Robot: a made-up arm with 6 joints.
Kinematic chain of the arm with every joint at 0, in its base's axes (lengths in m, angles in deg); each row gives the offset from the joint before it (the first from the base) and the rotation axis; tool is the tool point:
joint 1: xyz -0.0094 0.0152 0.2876 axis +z
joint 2: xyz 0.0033 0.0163 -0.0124 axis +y
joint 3: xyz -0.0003 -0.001 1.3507 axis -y
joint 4: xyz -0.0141 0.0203 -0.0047 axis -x
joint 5: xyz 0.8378 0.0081 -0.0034 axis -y
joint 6: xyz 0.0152 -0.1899 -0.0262 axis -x
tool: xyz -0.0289 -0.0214 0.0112
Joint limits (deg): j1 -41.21..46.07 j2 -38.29..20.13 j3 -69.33..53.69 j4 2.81..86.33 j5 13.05..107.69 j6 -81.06..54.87
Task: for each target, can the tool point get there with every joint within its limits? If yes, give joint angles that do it. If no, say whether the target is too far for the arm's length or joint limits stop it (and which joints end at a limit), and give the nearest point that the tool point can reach.
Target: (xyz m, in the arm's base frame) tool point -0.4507 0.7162 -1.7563
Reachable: no: joint limits stop it (at a limit: joint 1, joint 2, joint 3, joint 4, joint 5, joint 6) | nearest point 0.4386 0.5097 0.6740 | short by 2.596 m
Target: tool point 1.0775 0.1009 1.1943
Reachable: yes | joints 13.20 14.64 -15.60 17.38 58.50 1.46
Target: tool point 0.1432 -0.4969 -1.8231
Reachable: no: joint limits stop it (at a limit: joint 1, joint 2, joint 3, joint 4, joint 6) | nearest point 0.2433 -0.4196 0.6722 | short by 2.499 m
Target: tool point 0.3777 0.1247 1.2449
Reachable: yes | joints 21.97 -16.56 -52.00 78.01 26.98 -38.41
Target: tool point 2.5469 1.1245 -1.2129
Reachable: no: too far | nearest point 0.9467 0.4301 0.8608 | short by 2.710 m
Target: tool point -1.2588 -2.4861 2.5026
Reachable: no: too far | nearest point -0.6946 -0.7743 2.1844 | short by 1.830 m
